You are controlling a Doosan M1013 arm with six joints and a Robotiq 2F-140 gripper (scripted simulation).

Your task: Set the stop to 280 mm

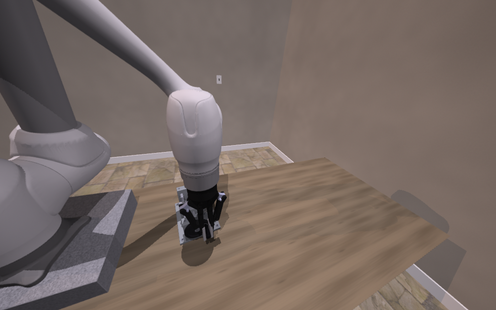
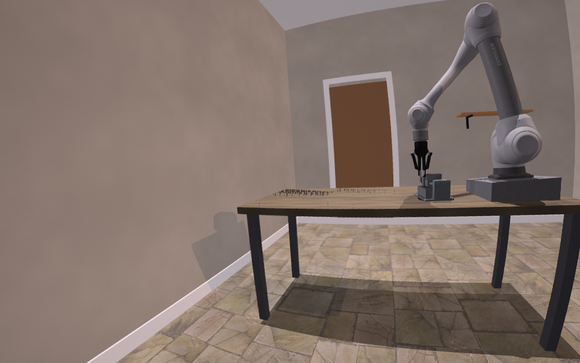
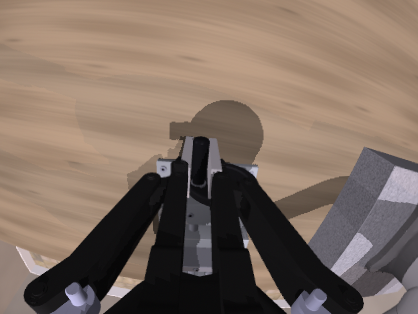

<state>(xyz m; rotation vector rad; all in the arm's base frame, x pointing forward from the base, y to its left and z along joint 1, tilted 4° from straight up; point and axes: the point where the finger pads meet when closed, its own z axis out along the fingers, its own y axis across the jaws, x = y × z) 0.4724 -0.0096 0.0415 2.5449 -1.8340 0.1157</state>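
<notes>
Now: hand 2 cm to the right of the handwheel, 2 cm above it and 1 cm past it.
</notes>
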